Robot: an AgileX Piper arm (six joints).
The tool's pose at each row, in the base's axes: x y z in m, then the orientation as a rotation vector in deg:
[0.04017, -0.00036, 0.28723, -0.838, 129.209, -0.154]
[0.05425, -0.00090, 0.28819, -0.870, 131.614, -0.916]
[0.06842, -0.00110, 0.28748, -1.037, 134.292, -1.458]
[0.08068, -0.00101, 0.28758, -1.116, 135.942, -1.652]
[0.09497, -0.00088, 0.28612, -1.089, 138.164, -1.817]
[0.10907, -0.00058, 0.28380, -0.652, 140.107, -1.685]
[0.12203, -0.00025, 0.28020, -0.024, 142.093, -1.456]
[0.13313, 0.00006, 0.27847, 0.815, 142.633, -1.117]
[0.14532, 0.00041, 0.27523, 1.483, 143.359, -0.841]
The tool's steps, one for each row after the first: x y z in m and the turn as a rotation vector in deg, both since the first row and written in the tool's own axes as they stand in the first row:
[-0.00964, -0.00068, 0.01030, 0.523, 2.411, -0.273]
[-0.01804, -0.00101, 0.02173, 0.833, 5.095, -0.562]
[-0.02587, -0.00104, 0.03116, 0.930, 6.747, -0.673]
[-0.03377, -0.00104, 0.04316, 1.035, 8.971, -0.695]
[-0.04089, -0.00086, 0.05555, 1.070, 10.911, -0.336]
[-0.04630, -0.00063, 0.06787, 1.099, 12.894, 0.183]
[-0.05198, -0.00042, 0.07757, 1.135, 13.432, 0.873]
[-0.05718, -0.00016, 0.08906, 1.156, 14.160, 1.423]

